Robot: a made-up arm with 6 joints.
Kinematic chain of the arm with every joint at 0, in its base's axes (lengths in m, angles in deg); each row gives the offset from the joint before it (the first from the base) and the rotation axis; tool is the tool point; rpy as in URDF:
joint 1: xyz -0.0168 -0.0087 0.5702 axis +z
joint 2: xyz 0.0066 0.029 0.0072 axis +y
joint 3: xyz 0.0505 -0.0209 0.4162 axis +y
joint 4: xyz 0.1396 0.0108 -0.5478 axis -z
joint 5: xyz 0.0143 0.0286 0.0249 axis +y
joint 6: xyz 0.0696 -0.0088 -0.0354 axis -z
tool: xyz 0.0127 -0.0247 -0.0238 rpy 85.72 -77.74 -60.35
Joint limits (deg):
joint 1: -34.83..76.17
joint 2: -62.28..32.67
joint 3: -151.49..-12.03
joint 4: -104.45..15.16
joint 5: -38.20..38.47
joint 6: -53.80..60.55
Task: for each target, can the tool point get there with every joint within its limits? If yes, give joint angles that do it. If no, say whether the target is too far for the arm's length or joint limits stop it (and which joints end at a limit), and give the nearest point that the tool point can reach.
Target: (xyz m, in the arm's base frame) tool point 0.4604 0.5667 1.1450
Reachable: yes | joints 39.12 24.89 -121.15 -78.33 -30.30 -43.45
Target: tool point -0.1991 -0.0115 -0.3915
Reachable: no: joint limits stop it (at a limit: joint 1, joint 2, joint 3, joint 5, joint 6) | nearest point -0.0440 0.1914 0.2601 | short by 0.700 m
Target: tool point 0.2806 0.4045 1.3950
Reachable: yes | joints 46.35 -7.53 -102.92 -40.88 20.49 -18.87
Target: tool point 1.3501 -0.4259 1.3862
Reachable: no: too far | nearest point 0.8265 -0.2661 1.1560 | short by 0.594 m
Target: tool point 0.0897 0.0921 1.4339
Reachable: yes | joints 13.43 -41.08 -85.80 -50.94 7.24 25.78
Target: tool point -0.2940 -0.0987 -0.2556
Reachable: no: joint limits stop it (at a limit: joint 1, joint 2, joint 3, joint 5, joint 6) | nearest point -0.0445 0.1592 0.2719 | short by 0.638 m
